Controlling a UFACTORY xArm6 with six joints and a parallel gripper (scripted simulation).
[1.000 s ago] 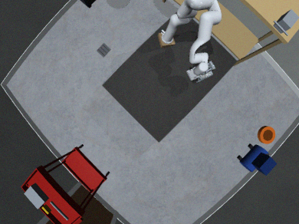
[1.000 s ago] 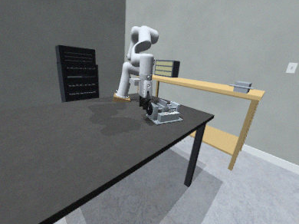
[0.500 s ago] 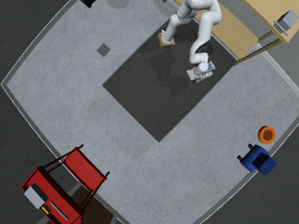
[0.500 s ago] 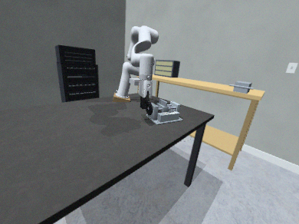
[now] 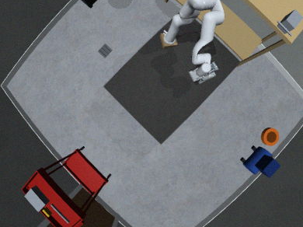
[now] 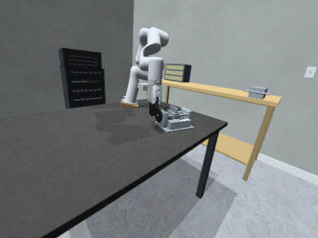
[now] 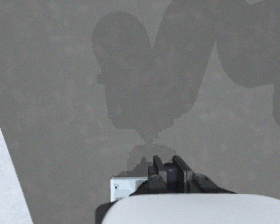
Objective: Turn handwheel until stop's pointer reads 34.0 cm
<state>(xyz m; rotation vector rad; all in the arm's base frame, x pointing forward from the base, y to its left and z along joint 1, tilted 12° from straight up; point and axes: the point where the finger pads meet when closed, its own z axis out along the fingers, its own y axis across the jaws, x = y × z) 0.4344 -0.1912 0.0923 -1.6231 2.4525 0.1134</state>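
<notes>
My gripper is now 10 mm to the right of the upright knob. From my hand the other things lie so: handwheel 20 mm to the left, 10 mm below, 10 mm ahead; then sliding stop 130 mm to the left, 60 mm ahead, 10 mm below.
</notes>
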